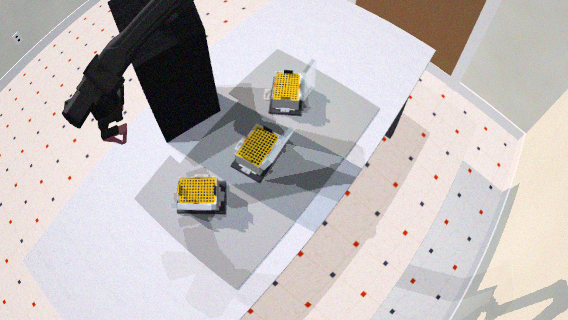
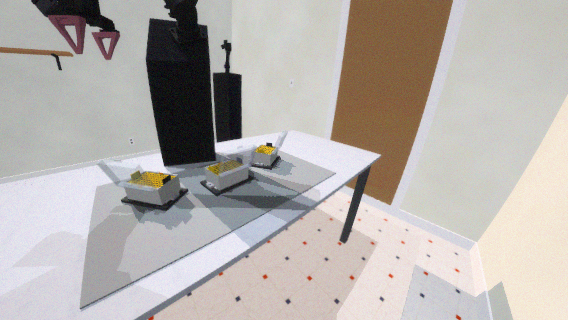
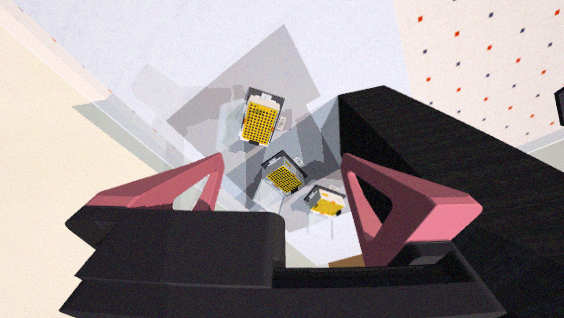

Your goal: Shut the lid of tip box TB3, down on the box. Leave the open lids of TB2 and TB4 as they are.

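Pixels of known places: gripper, fingertip midpoint: [image 1: 122,126] [image 2: 95,57] [image 3: 282,159]; arm's base, origin of the base link: [image 2: 188,36].
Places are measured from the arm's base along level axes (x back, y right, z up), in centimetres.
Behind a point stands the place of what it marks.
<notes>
Three tip boxes with yellow racks stand on dark bases with clear lids open; no labels can be read, so I cannot tell which is TB3. The near box [image 1: 198,190] @(x -16.9, y 30.2, z -45.6 cm) [image 2: 155,192] [image 3: 260,122] @(x -15.6, y 30.5, z -45.6 cm) has its lid [image 2: 119,172] @(x -19.3, y 38.1, z -39.2 cm) [image 3: 230,126] @(x -19.8, y 36.7, z -42.0 cm) raised. The middle box [image 1: 257,145] @(x -28.8, y 11.4, z -45.7 cm) [image 2: 229,176] [image 3: 284,179] @(x -28.7, y 11.8, z -45.7 cm) stands turned, its lid [image 1: 283,143] @(x -37.1, y 13.1, z -37.1 cm) [image 3: 270,197] @(x -35.9, y 12.7, z -41.8 cm) raised. The far box [image 1: 286,86] @(x -30.5, y -12.0, z -45.6 cm) [image 2: 265,157] [image 3: 327,205] @(x -29.4, y -11.1, z -45.5 cm) has its lid [image 1: 310,80] @(x -38.5, y -10.1, z -36.8 cm) [image 2: 282,141] @(x -38.4, y -13.2, z -40.5 cm) [image 3: 320,226] @(x -37.6, y -14.2, z -41.3 cm) upright. My gripper [image 1: 120,139] @(x -3.0, y 32.3, z -12.6 cm) [image 2: 93,55] @(x -3.0, y 32.3, z -12.6 cm) [image 3: 282,159] @(x -3.0, y 32.3, z -12.6 cm) is open and empty, high up and away from the boxes.
The boxes stand on a grey mat [image 1: 240,270] @(x -35.1, y 48.1, z -51.4 cm) [image 2: 107,280] @(x -34.4, y 50.0, z -51.4 cm) [image 3: 280,45] @(x 2.3, y 37.0, z -51.4 cm) on a white table [image 1: 100,250] @(x 12.4, y 61.6, z -51.6 cm) [image 2: 345,150] @(x -63.5, y -56.1, z -51.6 cm). A tall black pedestal [image 1: 175,85] @(x -3.4, y 8.9, z -26.9 cm) [image 2: 182,110] @(x -3.9, y 8.3, z -28.7 cm) [image 3: 400,150] @(x 3.4, y 15.9, z -21.5 cm) rises at the table's edge beside them. A second black pedestal [image 2: 227,107] stands farther back.
</notes>
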